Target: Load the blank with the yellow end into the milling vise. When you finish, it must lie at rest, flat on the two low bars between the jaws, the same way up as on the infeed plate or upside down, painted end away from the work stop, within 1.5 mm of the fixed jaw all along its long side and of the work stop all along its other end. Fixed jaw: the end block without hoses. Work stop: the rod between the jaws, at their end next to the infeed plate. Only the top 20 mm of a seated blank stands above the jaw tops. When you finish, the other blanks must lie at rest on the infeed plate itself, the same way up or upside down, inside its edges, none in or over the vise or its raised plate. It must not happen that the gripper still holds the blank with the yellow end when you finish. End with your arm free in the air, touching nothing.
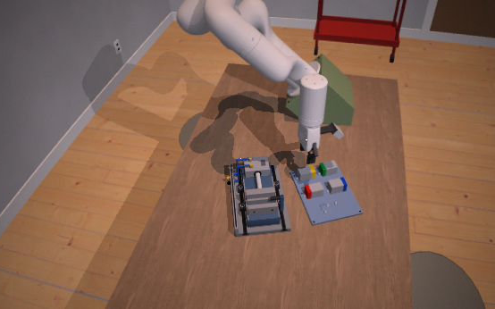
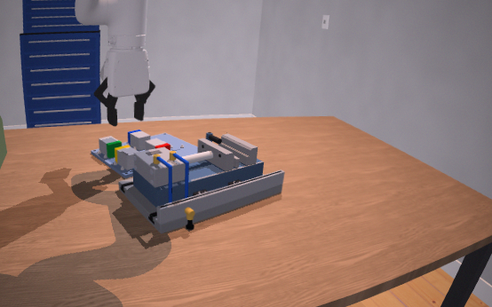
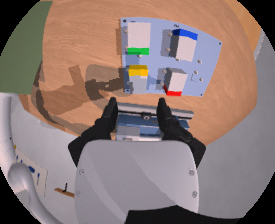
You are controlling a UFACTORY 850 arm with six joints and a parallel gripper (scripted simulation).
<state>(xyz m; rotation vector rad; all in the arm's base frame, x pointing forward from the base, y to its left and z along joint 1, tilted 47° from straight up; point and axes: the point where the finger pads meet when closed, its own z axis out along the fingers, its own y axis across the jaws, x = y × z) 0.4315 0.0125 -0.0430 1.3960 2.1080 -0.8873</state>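
My hand is 10 cm above the yellow-ended blank. Also, from my hand: green-ended blank: 3 cm behind, 8 cm to the left, 10 cm below; red-ended blank: 8 cm ahead, 3 cm to the left, 10 cm below; infeed plate: 7 cm ahead, 8 cm to the left, 13 cm below.
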